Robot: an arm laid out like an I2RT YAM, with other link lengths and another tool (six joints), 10 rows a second.
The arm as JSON. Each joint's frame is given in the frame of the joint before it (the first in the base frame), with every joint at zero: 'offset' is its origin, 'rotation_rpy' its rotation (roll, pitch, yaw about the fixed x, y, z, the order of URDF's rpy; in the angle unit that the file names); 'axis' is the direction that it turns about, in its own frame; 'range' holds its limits. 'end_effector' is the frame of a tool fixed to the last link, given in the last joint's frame.
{
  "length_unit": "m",
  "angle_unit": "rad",
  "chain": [
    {
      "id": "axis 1",
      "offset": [
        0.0,
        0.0,
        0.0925
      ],
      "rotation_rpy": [
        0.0,
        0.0,
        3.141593
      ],
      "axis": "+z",
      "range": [
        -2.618,
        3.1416
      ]
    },
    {
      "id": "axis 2",
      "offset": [
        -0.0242,
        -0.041,
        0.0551
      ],
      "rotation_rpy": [
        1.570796,
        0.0,
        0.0
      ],
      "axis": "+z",
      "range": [
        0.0,
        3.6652
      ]
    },
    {
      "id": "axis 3",
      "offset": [
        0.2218,
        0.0,
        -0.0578
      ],
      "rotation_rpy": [
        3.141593,
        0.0,
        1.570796
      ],
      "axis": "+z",
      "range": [
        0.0,
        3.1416
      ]
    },
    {
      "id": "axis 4",
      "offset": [
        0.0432,
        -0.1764,
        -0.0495
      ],
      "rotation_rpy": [
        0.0,
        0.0,
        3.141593
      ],
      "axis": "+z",
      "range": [
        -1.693,
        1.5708
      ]
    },
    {
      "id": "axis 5",
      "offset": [
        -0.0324,
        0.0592,
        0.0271
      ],
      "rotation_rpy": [
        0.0,
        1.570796,
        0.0
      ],
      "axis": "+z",
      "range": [
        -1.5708,
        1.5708
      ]
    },
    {
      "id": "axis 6",
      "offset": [
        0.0,
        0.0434,
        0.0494
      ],
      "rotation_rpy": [
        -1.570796,
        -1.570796,
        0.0
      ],
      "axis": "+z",
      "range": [
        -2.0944,
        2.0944
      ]
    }
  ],
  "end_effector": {
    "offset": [
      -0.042,
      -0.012,
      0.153
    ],
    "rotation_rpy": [
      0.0,
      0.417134,
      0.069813
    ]
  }
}
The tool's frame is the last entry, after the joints.
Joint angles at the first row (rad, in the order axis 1, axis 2, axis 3, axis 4, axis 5, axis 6):
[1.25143 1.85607 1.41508 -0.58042 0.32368 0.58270]
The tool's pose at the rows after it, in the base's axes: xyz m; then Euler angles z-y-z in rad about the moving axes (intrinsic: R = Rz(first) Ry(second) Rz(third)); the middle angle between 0 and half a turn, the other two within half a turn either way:
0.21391, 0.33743, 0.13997, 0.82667, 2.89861, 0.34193
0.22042, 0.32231, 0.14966, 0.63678, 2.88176, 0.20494
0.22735, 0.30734, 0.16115, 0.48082, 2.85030, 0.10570
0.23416, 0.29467, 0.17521, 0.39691, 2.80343, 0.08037
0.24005, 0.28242, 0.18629, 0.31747, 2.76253, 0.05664
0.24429, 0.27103, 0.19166, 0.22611, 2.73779, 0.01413
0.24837, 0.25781, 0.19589, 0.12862, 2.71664, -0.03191
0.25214, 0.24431, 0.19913, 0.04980, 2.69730, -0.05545
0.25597, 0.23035, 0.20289, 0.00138, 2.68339, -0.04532
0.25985, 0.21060, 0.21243, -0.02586, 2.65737, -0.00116
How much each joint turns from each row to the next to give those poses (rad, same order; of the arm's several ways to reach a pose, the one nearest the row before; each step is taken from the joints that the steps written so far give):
[0.00304 -0.02747 0.00000 -0.03317 0.05378 0.02859]
[0.00076 -0.02594 0.00000 -0.04160 0.06218 0.03320]
[0.00002 -0.02631 0.00002 -0.03587 0.06562 0.03587]
[0.00002 -0.02823 -0.00040 -0.02058 0.06410 0.03740]
[-0.00040 -0.01830 0.00076 -0.02096 0.06065 0.03699]
[-0.00040 -0.00194 0.00459 -0.02979 0.05111 0.03851]
[-0.00421 -0.00001 0.00455 -0.03849 0.04806 0.04270]
[-0.00761 -0.00035 0.00042 -0.03513 0.04121 0.04848]
[-0.01487 -0.00804 -0.00117 -0.03205 0.02785 0.04845]
[-0.02174 -0.03658 -0.01449 -0.03088 0.03396 0.05000]

